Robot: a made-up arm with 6 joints.
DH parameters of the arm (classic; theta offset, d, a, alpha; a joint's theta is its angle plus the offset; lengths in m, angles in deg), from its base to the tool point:
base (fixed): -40.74 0 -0.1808 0
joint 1: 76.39 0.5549 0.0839 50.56
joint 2: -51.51 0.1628 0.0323 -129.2
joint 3: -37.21 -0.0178 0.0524 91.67
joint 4: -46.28 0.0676 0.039 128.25
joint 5: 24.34 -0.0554 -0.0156 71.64
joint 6: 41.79 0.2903 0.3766 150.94
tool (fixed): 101.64 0.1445 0 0
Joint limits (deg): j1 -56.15..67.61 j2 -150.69..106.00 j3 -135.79..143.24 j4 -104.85..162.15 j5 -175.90..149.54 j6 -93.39..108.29
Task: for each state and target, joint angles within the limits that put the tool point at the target. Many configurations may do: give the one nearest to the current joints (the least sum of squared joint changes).
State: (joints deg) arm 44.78 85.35 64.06 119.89 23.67 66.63
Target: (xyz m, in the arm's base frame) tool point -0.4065 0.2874 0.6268
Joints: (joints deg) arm 61.81 106.00 63.41 154.68 17.99 40.63
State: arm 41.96 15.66 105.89 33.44 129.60 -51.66
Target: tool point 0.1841 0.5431 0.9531
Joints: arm 51.48 37.02 82.23 32.46 126.79 -66.67
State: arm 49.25 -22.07 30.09 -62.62 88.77 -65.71
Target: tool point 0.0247 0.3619 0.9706
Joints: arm 31.35 -24.61 23.13 -61.13 102.12 -22.73
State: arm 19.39 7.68 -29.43 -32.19 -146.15 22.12
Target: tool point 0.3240 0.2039 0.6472
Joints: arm 0.30 12.98 -51.52 -47.28 -121.82 -8.66
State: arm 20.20 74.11 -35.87 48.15 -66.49 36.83
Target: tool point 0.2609 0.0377 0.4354
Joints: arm 12.37 42.84 -4.17 20.92 -72.24 47.87
